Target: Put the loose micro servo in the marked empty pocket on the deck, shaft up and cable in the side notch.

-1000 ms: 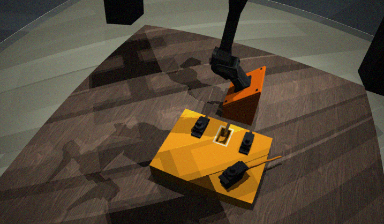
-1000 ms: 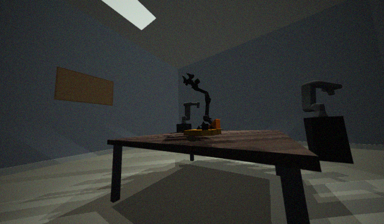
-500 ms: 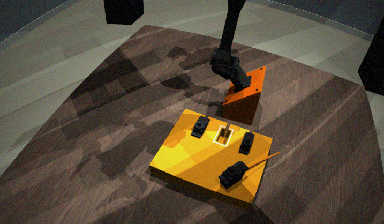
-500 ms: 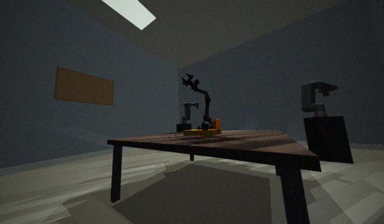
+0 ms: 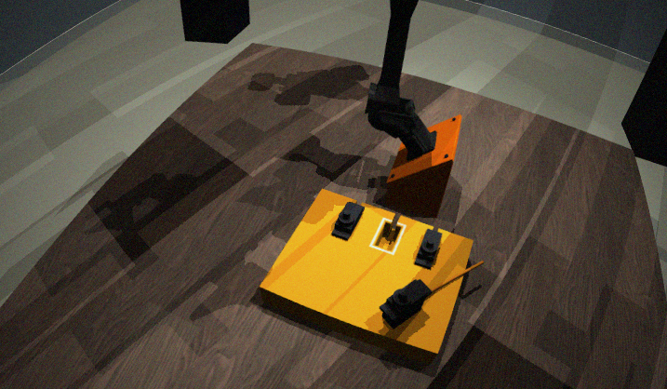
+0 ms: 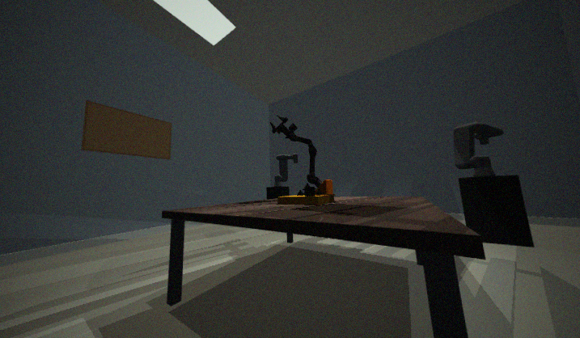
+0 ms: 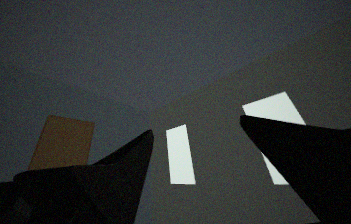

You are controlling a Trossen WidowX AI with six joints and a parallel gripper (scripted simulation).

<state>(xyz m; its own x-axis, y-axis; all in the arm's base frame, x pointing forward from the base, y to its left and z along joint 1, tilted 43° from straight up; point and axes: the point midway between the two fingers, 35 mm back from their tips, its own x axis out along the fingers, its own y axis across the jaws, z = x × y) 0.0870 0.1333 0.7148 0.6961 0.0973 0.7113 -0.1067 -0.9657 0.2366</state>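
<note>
Now: the yellow deck 230 mm ahead of my gripper tip, 360 mm to the left of it and 720 mm below it.
</note>
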